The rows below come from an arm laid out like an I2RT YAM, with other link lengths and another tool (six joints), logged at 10 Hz.
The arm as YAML. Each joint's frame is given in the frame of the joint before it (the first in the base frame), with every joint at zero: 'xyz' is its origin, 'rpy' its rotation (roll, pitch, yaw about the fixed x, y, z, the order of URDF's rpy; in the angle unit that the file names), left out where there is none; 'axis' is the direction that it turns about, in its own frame. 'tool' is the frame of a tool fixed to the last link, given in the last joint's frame.
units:
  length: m
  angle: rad
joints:
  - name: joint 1
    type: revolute
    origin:
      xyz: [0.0, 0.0, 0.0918]
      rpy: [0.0, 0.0, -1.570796]
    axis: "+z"
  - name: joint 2
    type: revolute
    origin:
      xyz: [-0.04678, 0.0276, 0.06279]
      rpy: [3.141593, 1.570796, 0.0]
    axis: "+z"
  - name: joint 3
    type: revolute
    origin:
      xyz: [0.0, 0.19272, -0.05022]
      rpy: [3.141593, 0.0, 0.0]
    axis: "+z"
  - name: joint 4
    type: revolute
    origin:
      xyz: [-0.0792, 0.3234, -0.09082]
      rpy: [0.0, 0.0, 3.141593]
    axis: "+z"
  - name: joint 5
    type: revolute
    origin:
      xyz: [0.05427, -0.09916, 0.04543]
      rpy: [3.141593, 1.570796, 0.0]
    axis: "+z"
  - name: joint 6
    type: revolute
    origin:
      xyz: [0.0, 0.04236, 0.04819]
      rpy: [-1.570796, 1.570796, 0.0]
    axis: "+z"
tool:
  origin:
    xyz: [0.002, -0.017, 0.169]
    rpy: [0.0, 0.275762, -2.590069]
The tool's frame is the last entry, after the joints.
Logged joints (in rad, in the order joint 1, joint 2, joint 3, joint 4, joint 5, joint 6), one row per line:
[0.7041 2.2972 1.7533 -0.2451 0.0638 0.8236]
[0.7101 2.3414 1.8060 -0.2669 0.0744 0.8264]
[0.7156 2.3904 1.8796 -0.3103 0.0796 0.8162]
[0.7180 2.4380 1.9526 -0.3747 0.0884 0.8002]
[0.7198 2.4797 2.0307 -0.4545 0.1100 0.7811]
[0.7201 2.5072 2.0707 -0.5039 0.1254 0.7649]
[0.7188 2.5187 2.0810 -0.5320 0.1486 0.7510]
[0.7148 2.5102 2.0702 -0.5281 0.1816 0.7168]
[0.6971 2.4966 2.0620 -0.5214 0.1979 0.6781]
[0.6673 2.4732 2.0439 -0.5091 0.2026 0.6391]
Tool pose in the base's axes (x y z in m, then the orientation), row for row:
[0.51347 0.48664 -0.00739 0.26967 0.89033 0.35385 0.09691]
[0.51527 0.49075 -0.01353 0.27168 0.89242 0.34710 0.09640]
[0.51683 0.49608 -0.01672 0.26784 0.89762 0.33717 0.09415]
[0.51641 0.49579 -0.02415 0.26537 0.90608 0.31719 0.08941]
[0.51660 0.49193 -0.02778 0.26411 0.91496 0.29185 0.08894]
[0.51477 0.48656 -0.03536 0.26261 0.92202 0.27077 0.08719]
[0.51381 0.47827 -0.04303 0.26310 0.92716 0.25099 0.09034]
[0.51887 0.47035 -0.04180 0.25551 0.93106 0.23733 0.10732]
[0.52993 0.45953 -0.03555 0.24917 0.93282 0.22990 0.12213]
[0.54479 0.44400 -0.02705 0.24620 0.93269 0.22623 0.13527]
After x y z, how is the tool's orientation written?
As a quaternion, x y z w.
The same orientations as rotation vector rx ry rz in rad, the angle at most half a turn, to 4 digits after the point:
[0.7986 2.6366 1.0479]
[0.8048 2.6436 1.0282]
[0.7945 2.6625 1.0001]
[0.7893 2.6951 0.9435]
[0.7858 2.7223 0.8683]
[0.7821 2.7461 0.8064]
[0.7821 2.7563 0.7461]
[0.7521 2.7406 0.6986]
[0.7272 2.7225 0.6710]
[0.7132 2.7019 0.6554]

